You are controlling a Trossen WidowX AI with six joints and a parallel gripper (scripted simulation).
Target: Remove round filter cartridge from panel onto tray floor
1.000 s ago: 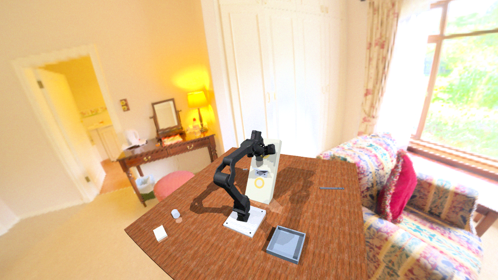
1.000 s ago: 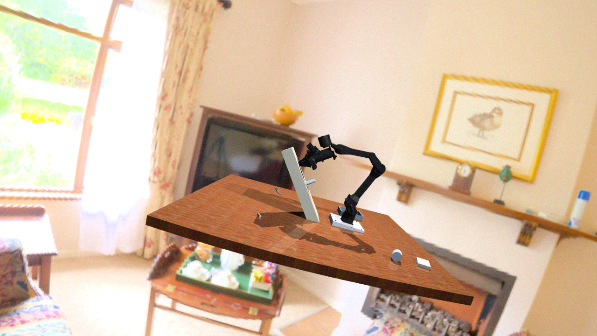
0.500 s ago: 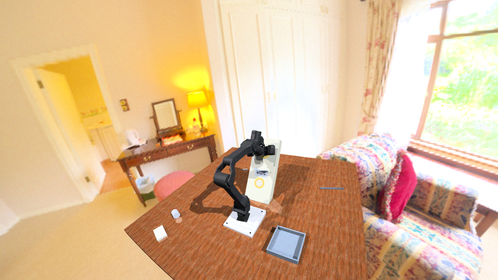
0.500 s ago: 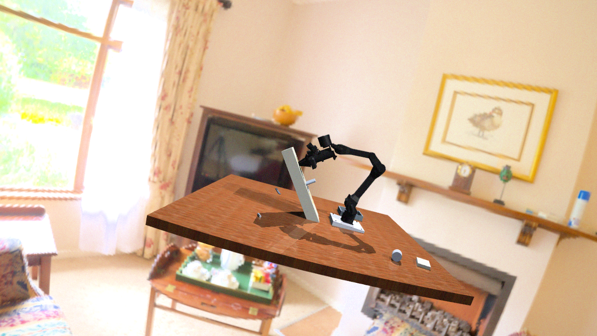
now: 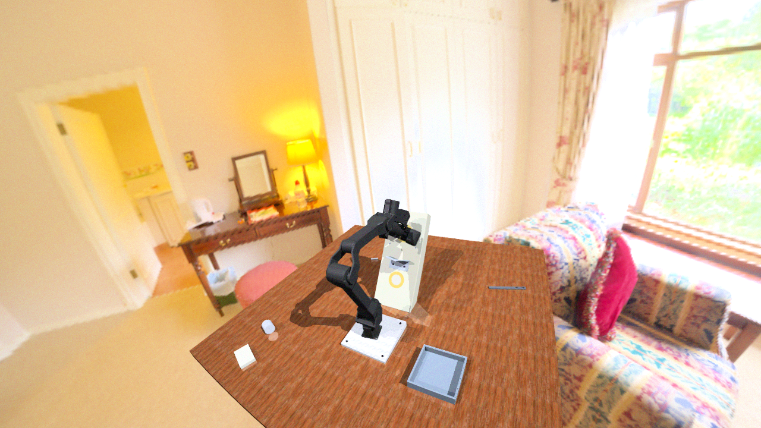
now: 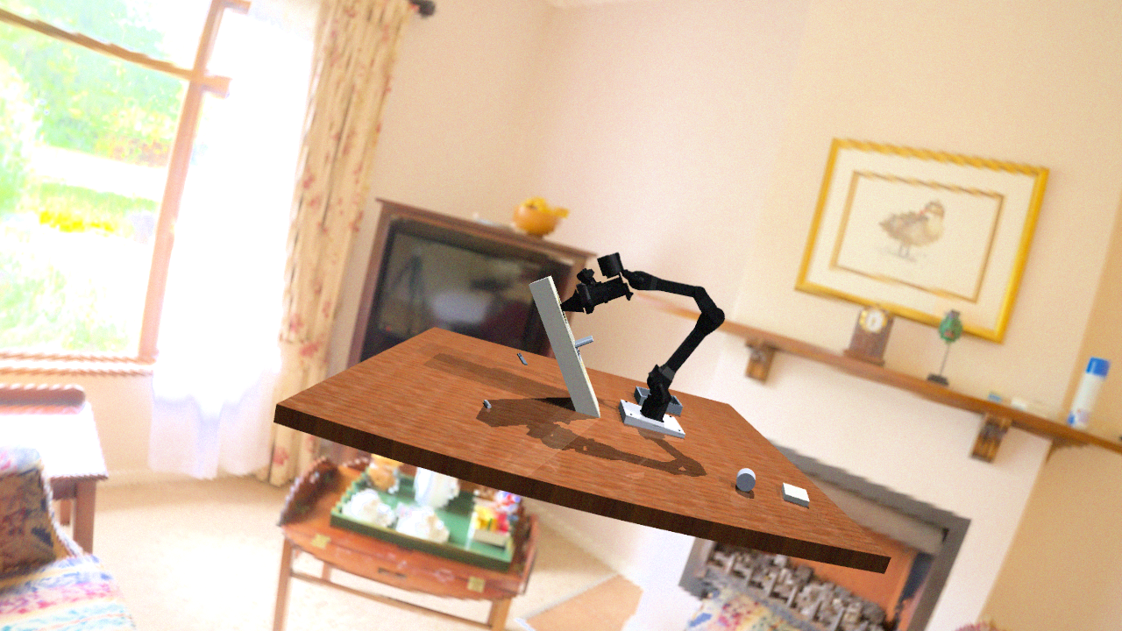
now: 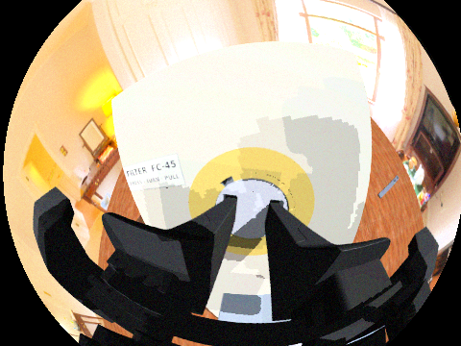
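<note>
Now: the filter cartridge 1 cm below my gripper tip and 1 cm ahead of it. The rest, counted from my gripper tip: grey tray: 47 cm behind, 26 cm below, 20 cm to the right; then white block: 61 cm behind, 51 cm to the left, 26 cm below; then cream service panel: 8 cm below, 4 cm behind, 1 cm to the left.
</note>
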